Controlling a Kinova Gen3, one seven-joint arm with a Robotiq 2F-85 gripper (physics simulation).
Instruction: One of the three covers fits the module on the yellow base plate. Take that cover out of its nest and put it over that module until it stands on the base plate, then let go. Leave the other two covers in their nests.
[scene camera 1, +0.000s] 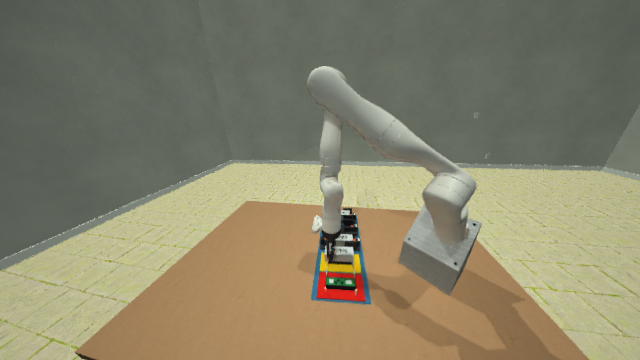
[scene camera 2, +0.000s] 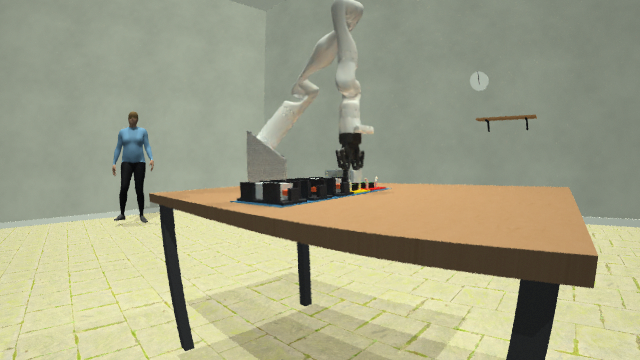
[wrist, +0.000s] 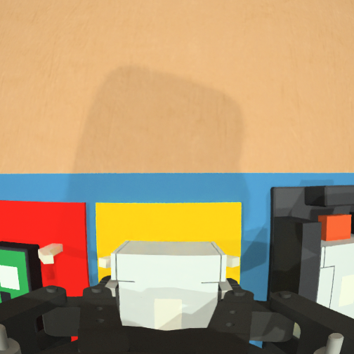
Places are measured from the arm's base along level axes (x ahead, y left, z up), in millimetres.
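Where they show: gripper, fingertip midpoint: (scene camera 1: 331, 256) (scene camera 2: 351, 181); arm's base, origin of the base link: (scene camera 1: 449, 232) (scene camera 2: 265, 143).
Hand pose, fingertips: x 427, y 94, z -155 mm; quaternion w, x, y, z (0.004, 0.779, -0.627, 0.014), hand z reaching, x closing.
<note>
Things, the pixels of their top centre, and the offset from my fingertips. "spot": a spot on its surface instead. Level surfaces: height alone.
- yellow base plate, surface spot: (scene camera 1: 325, 267) spot: dx +14, dy +37, dz -30 mm
- second white cover, middle of its top: (scene camera 1: 340, 237) dx -13, dy -114, dz +14 mm
- red plate, middle of its top: (scene camera 1: 340, 273) dx -51, dy +45, dz -30 mm
- green-topped module, surface spot: (scene camera 1: 340, 283) spot: dx -65, dy +103, dz -10 mm
- brown table, its level: dz -36 mm
My gripper (scene camera 1: 331, 256) (scene camera 2: 350, 170) (wrist: 169, 285) is shut on a white cover (scene camera 1: 343, 254) (wrist: 167, 270), with one finger at each side. The cover is upright over the yellow base plate (scene camera 1: 325, 267) (wrist: 170, 220), between two pale pegs. The module there is hidden under the cover; whether the cover's lower edge touches the plate cannot be told. A second white cover (scene camera 1: 343, 237) (wrist: 342, 280) sits in the black nest beside the yellow plate. Another white cover (scene camera 1: 346, 212) (scene camera 2: 259, 191) sits in the nest farthest from the yellow plate.
A red plate (scene camera 1: 341, 296) (wrist: 50, 220) with a green-topped module (scene camera 1: 340, 283) (wrist: 12, 272) and pale pegs lies beside the yellow plate. Plates and nests stand in a row on a blue strip (scene camera 1: 314, 292) (wrist: 165, 187) on the brown table (scene camera 1: 240, 295) (scene camera 2: 450, 215).
</note>
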